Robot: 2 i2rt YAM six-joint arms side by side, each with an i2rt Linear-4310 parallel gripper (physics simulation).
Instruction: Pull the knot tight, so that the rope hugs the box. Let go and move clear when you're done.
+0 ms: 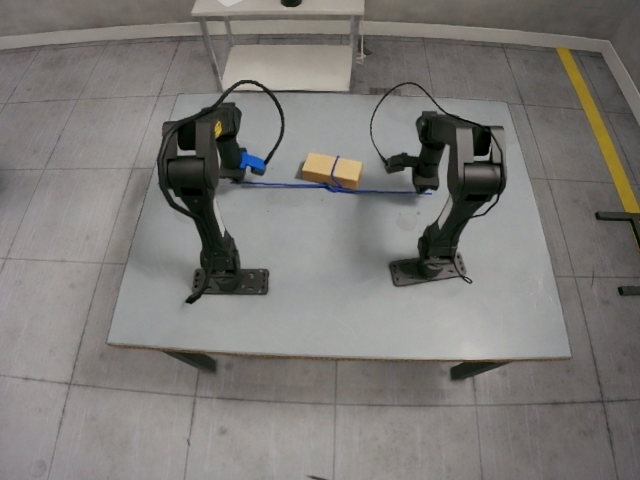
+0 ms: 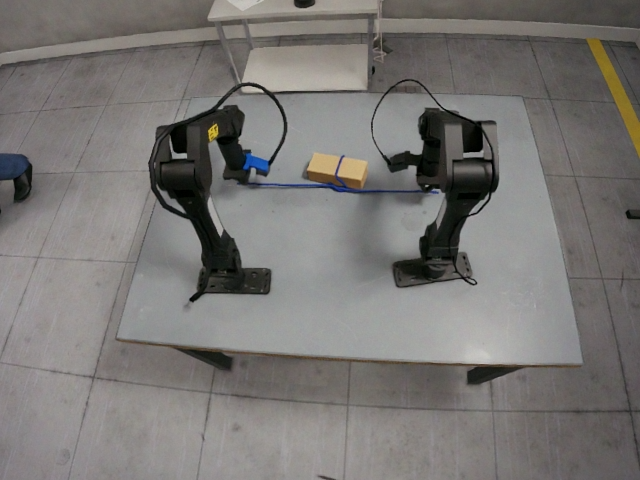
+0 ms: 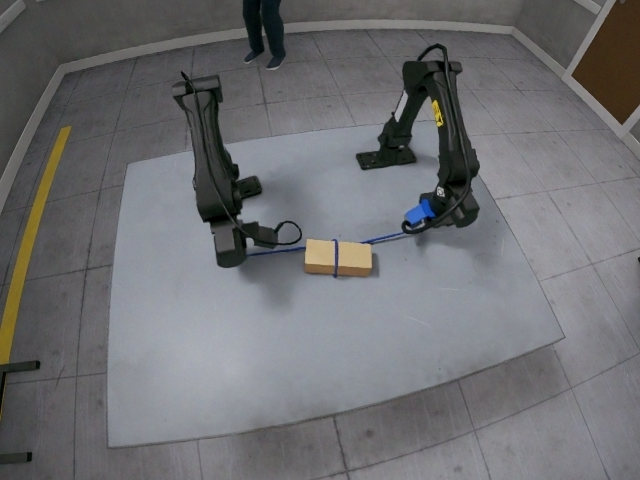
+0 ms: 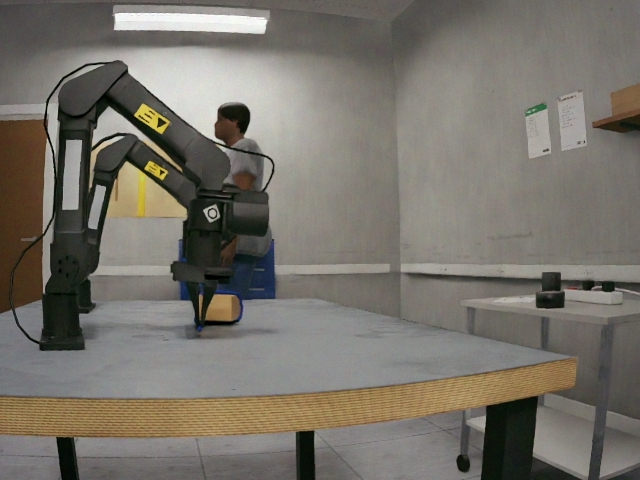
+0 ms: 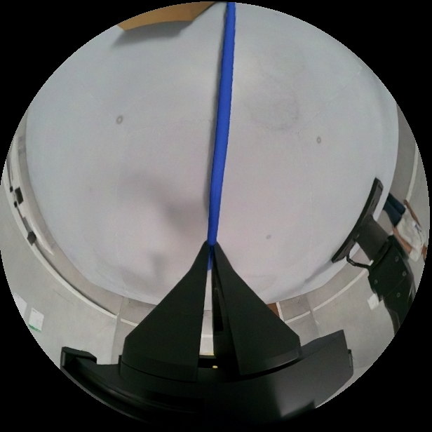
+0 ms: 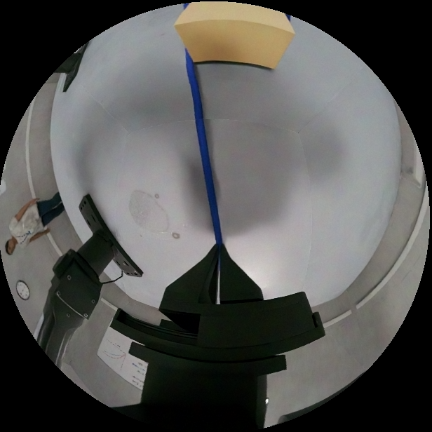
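Observation:
The tan box [image 1: 317, 165] [image 2: 323, 164] [image 3: 320, 253] [image 4: 217, 308] [image 6: 232, 42] lies flat on the table. The blue rope [image 1: 289, 185] [image 2: 289, 184] [image 3: 276, 251] [image 5: 220, 130] [image 6: 202, 140] loops over its middle. The small knot [image 1: 332, 188] [image 2: 339, 188] sits against the box's long side toward the arm bases. Both rope tails run out nearly straight. My left gripper [image 1: 236, 180] [image 5: 210, 246] is shut on one tail near its end. My right gripper [image 1: 421, 191] [image 4: 199, 325] [image 6: 219, 247] is shut on the other tail. Both fingertips are low over the table.
The arm bases [image 1: 258, 281] [image 1: 400, 273] are bolted to the grey table [image 1: 330, 320] [image 3: 232, 387]. A white cart [image 1: 289, 67] [image 4: 516, 308] stands beyond the table's far edge. A person [image 4: 242, 165] stands in the room.

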